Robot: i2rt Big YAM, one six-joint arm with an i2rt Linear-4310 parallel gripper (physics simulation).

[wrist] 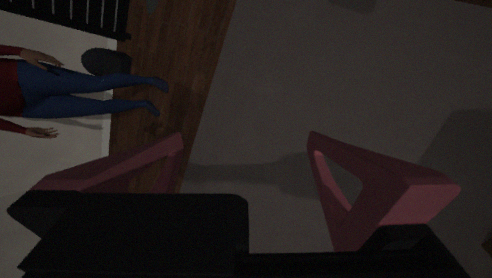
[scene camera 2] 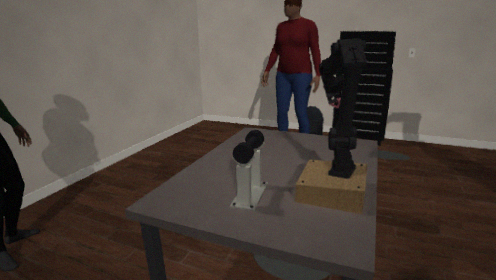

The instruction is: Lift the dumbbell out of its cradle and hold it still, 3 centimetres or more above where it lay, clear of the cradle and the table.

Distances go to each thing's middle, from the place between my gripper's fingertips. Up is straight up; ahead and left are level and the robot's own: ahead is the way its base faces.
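Scene:
Looking at the pale cradle (scene camera 2: 250,189), I see that my gripper is well to the right of it, a good way above it and some way short of it.

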